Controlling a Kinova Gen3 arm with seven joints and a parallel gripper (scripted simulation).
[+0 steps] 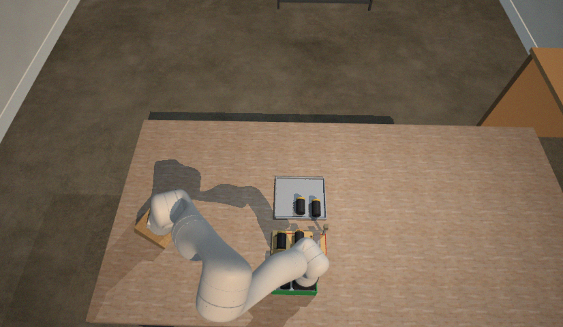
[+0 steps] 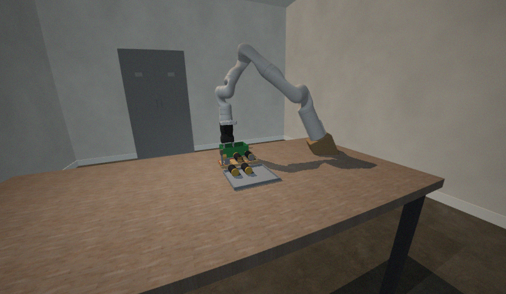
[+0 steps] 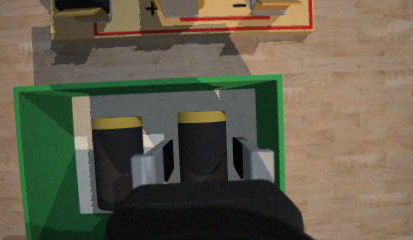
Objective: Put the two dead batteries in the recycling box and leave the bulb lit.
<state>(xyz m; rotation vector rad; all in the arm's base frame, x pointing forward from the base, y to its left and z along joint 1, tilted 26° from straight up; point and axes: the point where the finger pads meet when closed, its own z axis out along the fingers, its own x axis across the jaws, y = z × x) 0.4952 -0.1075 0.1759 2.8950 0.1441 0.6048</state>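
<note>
Now: hand 30 mm past the green recycling box and 10 mm above it. The rest, counted from my hand: grey tray 320 mm to the left, 30 mm behind, 20 mm below.
</note>
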